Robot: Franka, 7 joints.
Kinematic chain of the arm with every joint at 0, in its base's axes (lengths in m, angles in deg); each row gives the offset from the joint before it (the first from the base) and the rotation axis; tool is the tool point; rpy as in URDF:
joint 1: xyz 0 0 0.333 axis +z
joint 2: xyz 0 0 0 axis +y
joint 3: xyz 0 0 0.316 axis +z
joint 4: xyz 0.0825 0 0 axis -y
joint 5: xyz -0.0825 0 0.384 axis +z
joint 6: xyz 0 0 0 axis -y
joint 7: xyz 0.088 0 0 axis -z
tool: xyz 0 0 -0.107 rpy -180 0 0
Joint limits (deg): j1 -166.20..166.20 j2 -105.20..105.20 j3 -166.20..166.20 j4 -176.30..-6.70 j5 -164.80..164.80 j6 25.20..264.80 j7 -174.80..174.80
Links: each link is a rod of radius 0.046 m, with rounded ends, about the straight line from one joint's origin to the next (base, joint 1, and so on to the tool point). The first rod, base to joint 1, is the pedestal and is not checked.
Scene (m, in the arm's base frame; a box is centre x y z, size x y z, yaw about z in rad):
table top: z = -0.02
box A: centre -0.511 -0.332 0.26 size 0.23 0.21 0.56 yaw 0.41
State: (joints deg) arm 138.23 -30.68 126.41 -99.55 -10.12 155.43 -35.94
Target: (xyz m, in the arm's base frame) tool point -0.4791 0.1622 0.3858
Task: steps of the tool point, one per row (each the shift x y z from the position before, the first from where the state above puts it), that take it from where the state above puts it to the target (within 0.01 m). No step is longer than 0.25 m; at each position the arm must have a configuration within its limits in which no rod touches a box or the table.
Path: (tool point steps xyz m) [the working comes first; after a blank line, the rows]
Joints at the target: 83.75 -25.43 76.09 -136.19 -9.53 143.43 -35.94
Straight joint move there: touches box A.

1: -0.1723 0.0395 0.1558
2: -0.1756 0.1108 0.1164
3: -0.1565 0.1695 0.0642
4: -0.1175 0.2078 0.0069
5: -0.0652 0.2223 -0.0471
6: -0.0073 0.2128 -0.0909
7: 0.0321 -0.0570 -0.0028
8: 0.0300 -0.0488 -0.0526
9: 0.0405 -0.0192 -0.0940
10: 0.0706 0.0183 -0.1125

